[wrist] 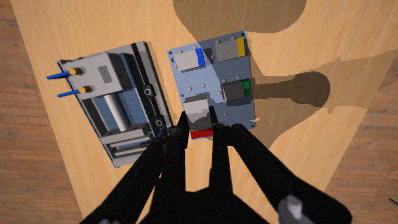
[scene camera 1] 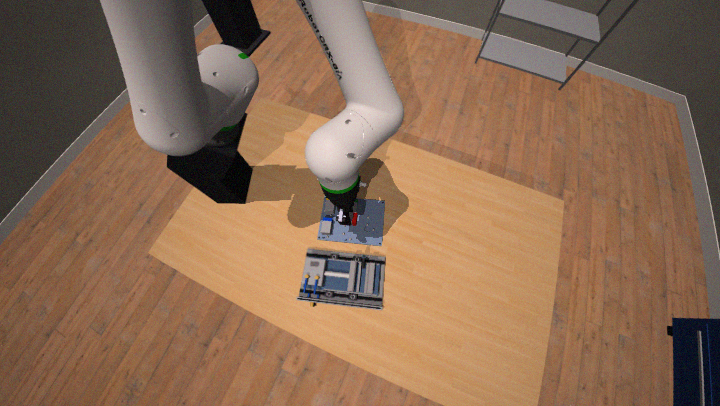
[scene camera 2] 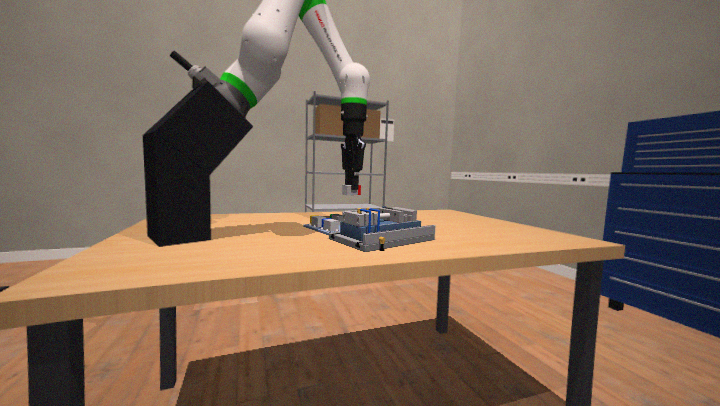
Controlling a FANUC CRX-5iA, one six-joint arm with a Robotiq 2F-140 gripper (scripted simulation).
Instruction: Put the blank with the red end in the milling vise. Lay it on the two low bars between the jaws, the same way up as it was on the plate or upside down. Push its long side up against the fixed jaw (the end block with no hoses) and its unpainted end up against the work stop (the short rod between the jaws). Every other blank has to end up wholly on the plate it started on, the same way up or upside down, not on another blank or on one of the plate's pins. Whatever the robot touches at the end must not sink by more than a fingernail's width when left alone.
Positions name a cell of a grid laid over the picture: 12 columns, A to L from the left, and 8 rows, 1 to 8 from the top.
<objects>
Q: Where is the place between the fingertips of my gripper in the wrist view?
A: At G5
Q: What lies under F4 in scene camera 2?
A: My gripper.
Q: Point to a red-ended blank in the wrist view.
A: F4
</objects>
